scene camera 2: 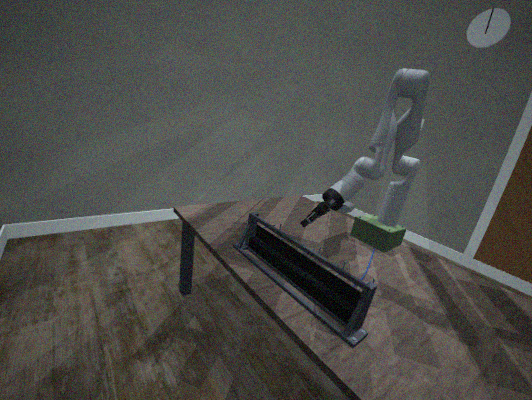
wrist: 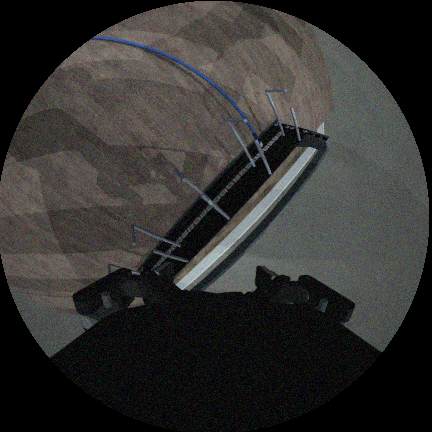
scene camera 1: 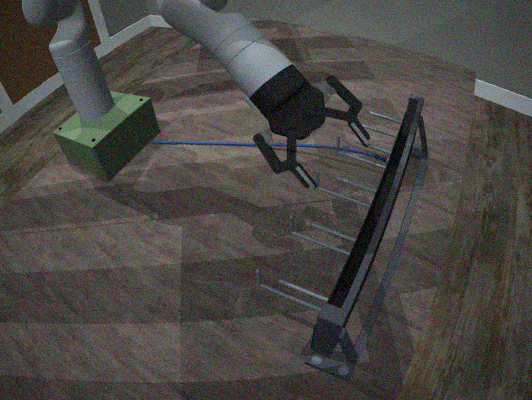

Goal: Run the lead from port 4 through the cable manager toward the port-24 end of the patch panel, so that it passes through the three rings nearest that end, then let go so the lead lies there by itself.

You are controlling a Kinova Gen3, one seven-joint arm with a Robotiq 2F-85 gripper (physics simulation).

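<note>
The blue lead (scene camera 1: 200,143) (scene camera 2: 369,265) (wrist: 200,74) runs out from a port near the panel's far end in scene camera 1, towards the green block. Its middle is partly behind the gripper there. It does not run along the row of rings. Whether it passes through the ring beside its port, I cannot tell. The black patch panel (scene camera 1: 365,230) (scene camera 2: 310,280) (wrist: 240,192) stands upright in a grey frame. Thin grey wire rings (scene camera 1: 345,197) (wrist: 200,192) stick out from its front. My gripper (scene camera 1: 341,164) (scene camera 2: 304,223) (wrist: 214,274) is wide open and empty, above the rings, apart from the lead.
The green block (scene camera 1: 130,135) (scene camera 2: 377,234) carries the arm's base. The frame's grey foot (scene camera 1: 330,364) (scene camera 2: 356,338) and rear bar (scene camera 1: 395,250) rest on the wooden table (scene camera 1: 125,270) (scene camera 2: 445,320). The table's edge runs behind the panel in scene camera 2.
</note>
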